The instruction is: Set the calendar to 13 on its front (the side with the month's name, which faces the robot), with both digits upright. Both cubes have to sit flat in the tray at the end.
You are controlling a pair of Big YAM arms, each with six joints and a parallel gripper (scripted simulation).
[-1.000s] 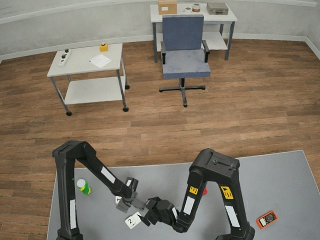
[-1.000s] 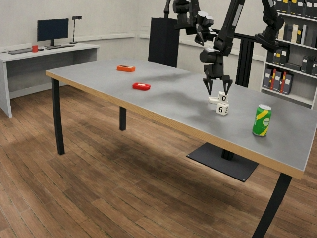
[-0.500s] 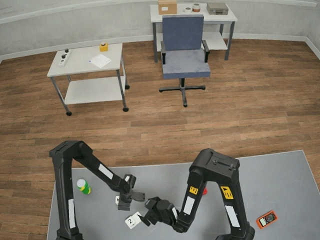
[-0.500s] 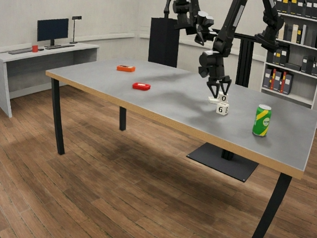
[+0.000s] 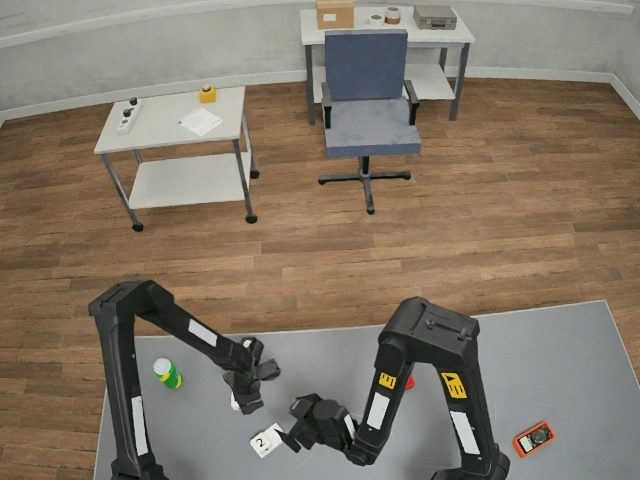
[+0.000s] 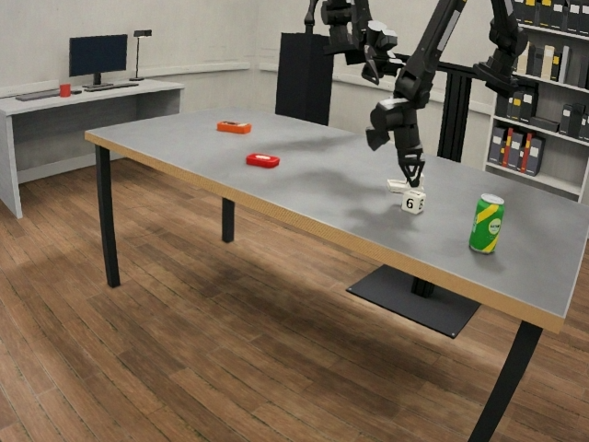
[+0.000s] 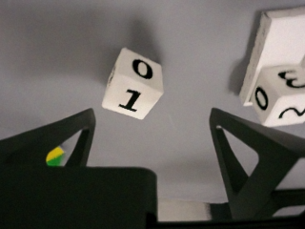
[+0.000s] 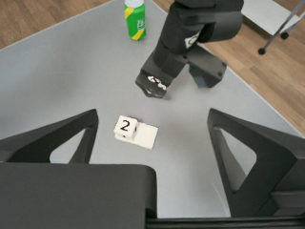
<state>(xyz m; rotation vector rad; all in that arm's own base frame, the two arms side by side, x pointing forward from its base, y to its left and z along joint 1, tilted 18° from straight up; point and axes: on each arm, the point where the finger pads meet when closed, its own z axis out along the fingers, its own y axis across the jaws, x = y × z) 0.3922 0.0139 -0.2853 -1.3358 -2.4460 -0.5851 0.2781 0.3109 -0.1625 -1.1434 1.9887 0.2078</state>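
Right now the white calendar tray is 11 cm behind my left hand, 7 cm to the right of it and 7 cm below it. Round my left hand: red box: 4 cm ahead, 48 cm to the right, 6 cm below.
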